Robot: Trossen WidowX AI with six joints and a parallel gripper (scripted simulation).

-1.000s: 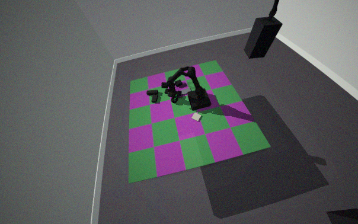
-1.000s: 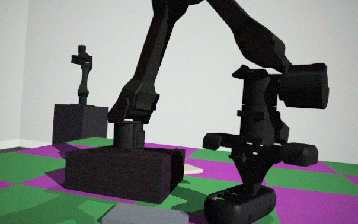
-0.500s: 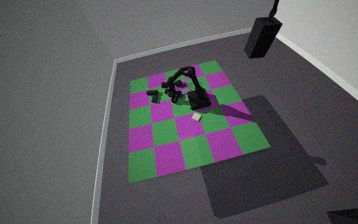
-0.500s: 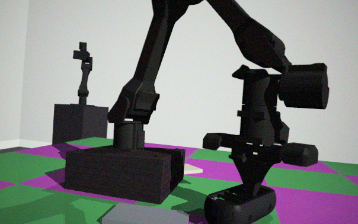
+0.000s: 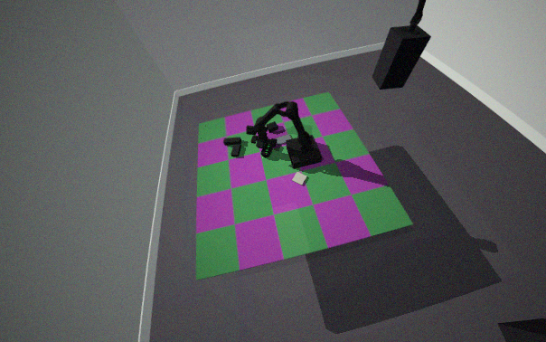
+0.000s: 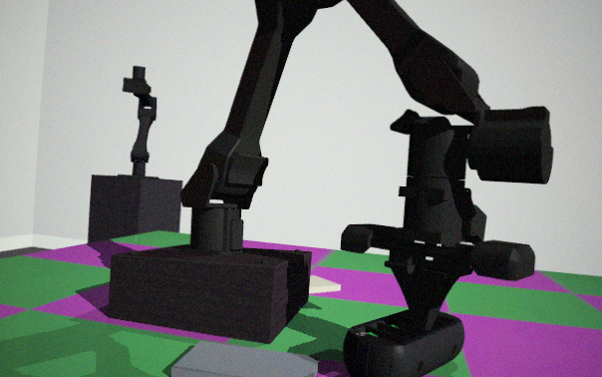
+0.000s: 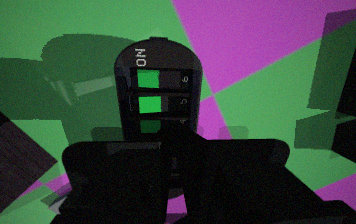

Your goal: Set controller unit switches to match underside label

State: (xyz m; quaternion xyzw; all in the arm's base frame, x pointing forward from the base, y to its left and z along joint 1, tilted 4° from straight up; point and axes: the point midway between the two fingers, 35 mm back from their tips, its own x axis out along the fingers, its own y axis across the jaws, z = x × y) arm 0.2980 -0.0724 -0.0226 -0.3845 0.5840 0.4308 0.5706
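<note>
Now: the flat grey plate 14 cm behind my gripper tip, 10 cm to the right of it and 3 cm below it. Also, from my gripper tip: cream tile (23 cm behind, 27 cm to the left, 3 cm below).
</note>
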